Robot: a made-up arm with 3 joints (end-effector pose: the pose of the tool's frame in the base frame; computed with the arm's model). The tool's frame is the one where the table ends.
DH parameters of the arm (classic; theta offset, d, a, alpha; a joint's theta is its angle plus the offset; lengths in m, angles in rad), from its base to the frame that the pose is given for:
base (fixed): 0 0.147 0 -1.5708
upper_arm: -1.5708 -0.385 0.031 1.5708
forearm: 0 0.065 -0.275 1.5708
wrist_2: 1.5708 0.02 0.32 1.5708
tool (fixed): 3.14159 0.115 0 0
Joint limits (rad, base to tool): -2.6..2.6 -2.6..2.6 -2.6..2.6
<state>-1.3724 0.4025 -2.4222</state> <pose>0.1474 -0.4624 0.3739 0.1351 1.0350 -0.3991</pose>
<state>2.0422 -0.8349 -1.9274</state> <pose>-0.0649 -0.3871 0.0067 -1.0396 -2.1495 0.0597</pose>
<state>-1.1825 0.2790 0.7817</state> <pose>0.1976 -0.5196 -0.3370 -0.3226 -1.9496 -0.0655</pose>
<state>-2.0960 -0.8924 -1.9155</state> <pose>-0.0824 -0.3877 0.2742 -0.3765 -0.1684 0.8103</pose>
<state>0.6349 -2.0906 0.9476</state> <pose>-0.1320 0.0309 0.5497 1.4735 -0.1893 -1.4909</pose>
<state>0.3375 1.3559 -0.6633</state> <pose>-0.2148 -0.3769 0.2788 -1.3876 0.8378 -0.2281</pose>
